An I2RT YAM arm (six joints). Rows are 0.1 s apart.
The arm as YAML. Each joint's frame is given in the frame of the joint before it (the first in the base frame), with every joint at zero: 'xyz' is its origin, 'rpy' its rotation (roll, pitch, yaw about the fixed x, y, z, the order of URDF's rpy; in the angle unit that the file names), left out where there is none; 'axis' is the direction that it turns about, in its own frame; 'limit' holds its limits. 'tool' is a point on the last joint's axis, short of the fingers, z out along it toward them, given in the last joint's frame.
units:
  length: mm
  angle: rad
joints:
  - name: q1
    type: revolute
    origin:
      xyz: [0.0, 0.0, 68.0]
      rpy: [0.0, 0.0, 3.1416]
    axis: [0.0, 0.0, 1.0]
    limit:
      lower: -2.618
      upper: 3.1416
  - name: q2
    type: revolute
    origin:
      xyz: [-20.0, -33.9, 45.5]
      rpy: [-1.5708, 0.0, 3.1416]
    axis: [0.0, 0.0, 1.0]
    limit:
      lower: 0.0
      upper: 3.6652
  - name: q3
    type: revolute
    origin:
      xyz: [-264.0, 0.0, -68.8]
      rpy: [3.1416, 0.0, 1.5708]
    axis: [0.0, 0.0, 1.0]
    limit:
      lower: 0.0
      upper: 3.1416
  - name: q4
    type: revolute
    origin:
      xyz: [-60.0, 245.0, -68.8]
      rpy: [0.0, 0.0, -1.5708]
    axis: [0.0, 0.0, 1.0]
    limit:
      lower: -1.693
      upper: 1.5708
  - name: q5
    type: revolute
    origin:
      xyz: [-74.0, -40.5, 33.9]
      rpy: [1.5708, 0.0, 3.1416]
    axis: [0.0, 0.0, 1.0]
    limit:
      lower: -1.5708
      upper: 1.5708
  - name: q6
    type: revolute
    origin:
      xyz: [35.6, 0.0, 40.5]
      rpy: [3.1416, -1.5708, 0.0]
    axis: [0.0, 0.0, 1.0]
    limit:
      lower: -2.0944
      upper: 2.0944
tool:
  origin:
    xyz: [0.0, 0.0, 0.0]
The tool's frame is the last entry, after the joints.
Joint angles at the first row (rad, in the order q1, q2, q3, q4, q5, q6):
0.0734, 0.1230, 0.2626, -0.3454, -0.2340, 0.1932
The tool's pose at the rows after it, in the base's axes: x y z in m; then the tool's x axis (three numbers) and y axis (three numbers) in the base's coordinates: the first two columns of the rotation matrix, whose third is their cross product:
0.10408, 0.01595, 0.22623, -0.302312, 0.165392, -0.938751, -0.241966, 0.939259, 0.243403
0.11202, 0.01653, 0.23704, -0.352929, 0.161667, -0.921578, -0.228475, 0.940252, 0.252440
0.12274, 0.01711, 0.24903, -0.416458, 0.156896, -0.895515, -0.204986, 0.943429, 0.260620
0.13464, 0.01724, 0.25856, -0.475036, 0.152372, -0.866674, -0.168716, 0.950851, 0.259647
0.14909, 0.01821, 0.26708, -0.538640, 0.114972, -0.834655, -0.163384, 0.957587, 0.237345
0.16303, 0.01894, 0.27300, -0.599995, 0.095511, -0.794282, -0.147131, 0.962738, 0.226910
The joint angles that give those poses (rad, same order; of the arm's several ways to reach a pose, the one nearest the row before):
0.0735, 0.2134, 0.3130, -0.3530, -0.2344, 0.1936
0.0734, 0.3119, 0.3756, -0.3717, -0.2344, 0.1936
0.0734, 0.4252, 0.4534, -0.4076, -0.2283, 0.1932
0.0734, 0.5304, 0.5259, -0.4457, -0.2070, 0.1921
0.0734, 0.6449, 0.6048, -0.4923, -0.2043, 0.1581
0.0734, 0.7467, 0.6769, -0.5423, -0.1959, 0.1425

